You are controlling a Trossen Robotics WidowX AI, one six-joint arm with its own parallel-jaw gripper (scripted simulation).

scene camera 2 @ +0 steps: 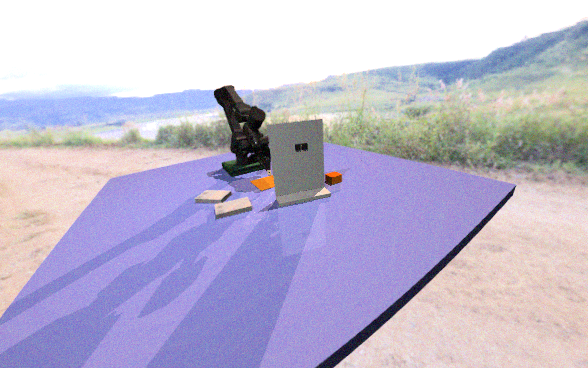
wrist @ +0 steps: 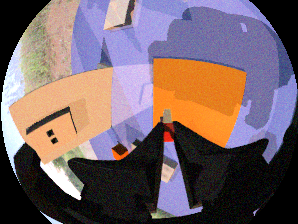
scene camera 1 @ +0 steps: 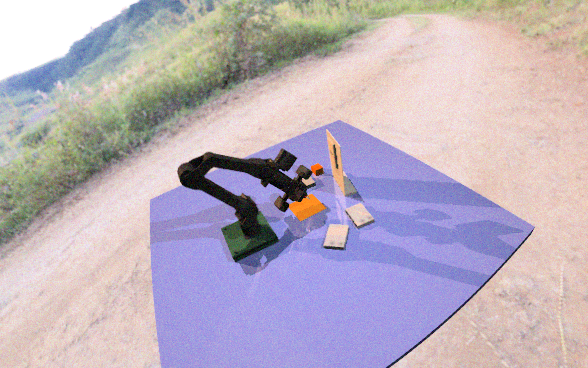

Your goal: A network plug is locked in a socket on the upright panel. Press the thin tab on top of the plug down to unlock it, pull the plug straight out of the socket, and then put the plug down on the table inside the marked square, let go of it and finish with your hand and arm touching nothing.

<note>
I see my gripper, an upright panel and an orange marked square.
My gripper shows as well in the wrist view and in scene camera 1.
</note>
